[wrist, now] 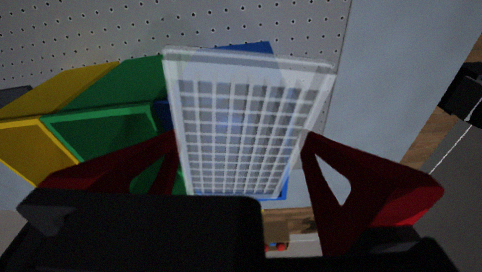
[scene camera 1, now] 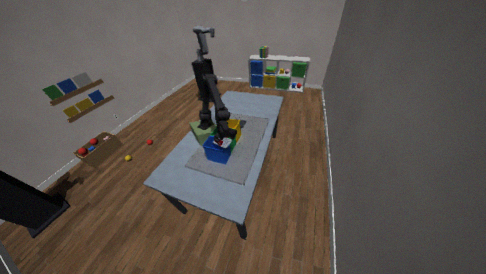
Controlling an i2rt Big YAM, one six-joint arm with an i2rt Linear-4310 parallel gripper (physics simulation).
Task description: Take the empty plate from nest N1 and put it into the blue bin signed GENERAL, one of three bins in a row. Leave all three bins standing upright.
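Pixels of known places: gripper, between the fingertips: (wrist: 240,136) (scene camera 1: 223,142); arm's base, origin of its link: (scene camera 1: 204,126).
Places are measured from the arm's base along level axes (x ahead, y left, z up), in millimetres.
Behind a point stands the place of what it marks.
The clear, gridded plate (wrist: 240,130) @[x 388, y -228, z 136 mm] (scene camera 1: 226,143) @[x 412, y -238, z 136 mm] is held between the two red fingers of my gripper (wrist: 240,136) @[x 376, y -227, z 127 mm] (scene camera 1: 222,142) @[x 376, y -227, z 127 mm], which is shut on its long sides. The plate is over the blue bin (scene camera 1: 217,153) @[x 332, y -275, z 28 mm] (wrist: 252,47) @[x 378, y -243, z -74 mm], and the bin shows through it and past its edges in the wrist view. Whether the plate touches the bin's rim I cannot tell. The green bin (wrist: 107,122) @[x 305, y -26, z 14 mm] stands beside the blue one, with the yellow bin (wrist: 35,145) @[x 279, y 105, z 35 mm] (scene camera 1: 235,125) @[x 298, y 107, z 13 mm] beyond it. All three bins stand upright in a row. Nest N1 cannot be made out.
The bins stand on a grey perforated mat (scene camera 1: 240,172) @[x 531, y -293, z -99 mm] (wrist: 200,20) @[x 413, y -164, z -99 mm] on the blue-grey table (scene camera 1: 175,177) @[x 51, y -537, z -112 mm] (wrist: 395,50) @[x 364, y -501, z -112 mm]. A light green box (scene camera 1: 201,132) @[x 43, y -103, z 18 mm] stands left of the bins. A dark flat item (wrist: 15,94) @[x 308, y 250, z -88 mm] lies beyond the yellow bin.
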